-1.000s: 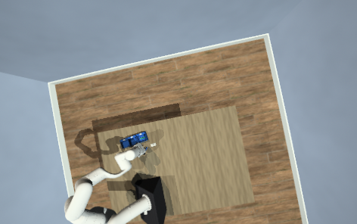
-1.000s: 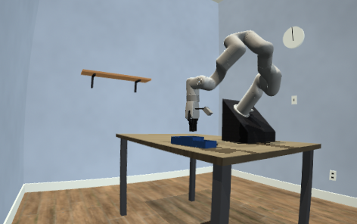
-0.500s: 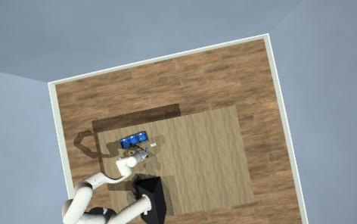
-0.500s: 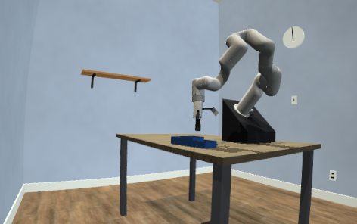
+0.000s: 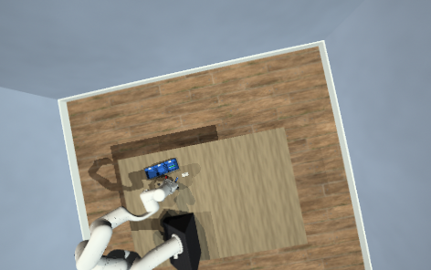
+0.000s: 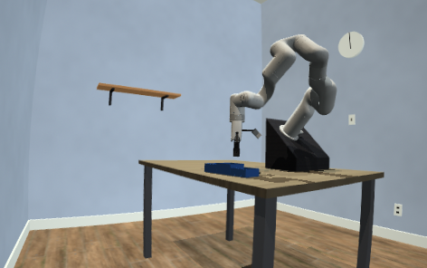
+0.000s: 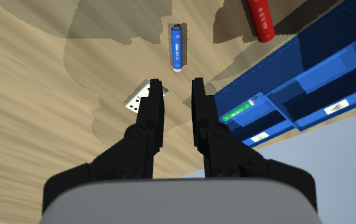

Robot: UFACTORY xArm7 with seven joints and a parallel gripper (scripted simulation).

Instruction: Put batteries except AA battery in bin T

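Now: the small blue battery 90 mm below my hand. The rest, counted from my hand: red battery 90 mm below, 80 mm to the left, 20 mm ahead; then small green battery 110 mm ahead, 80 mm below, 20 mm to the left; then white domino 90 mm below, 70 mm to the right, 30 mm ahead.
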